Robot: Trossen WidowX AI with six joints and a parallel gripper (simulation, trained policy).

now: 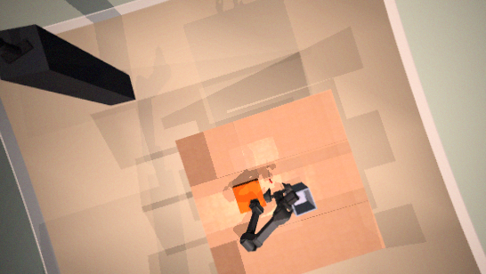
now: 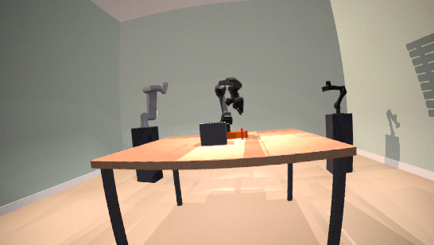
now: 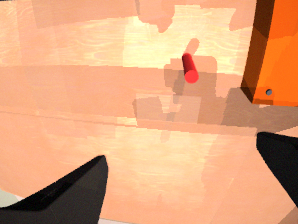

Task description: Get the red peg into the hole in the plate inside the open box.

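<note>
The red peg is 140 mm below my gripper tip, 10 mm to the right of it and 10 mm behind it.
</note>
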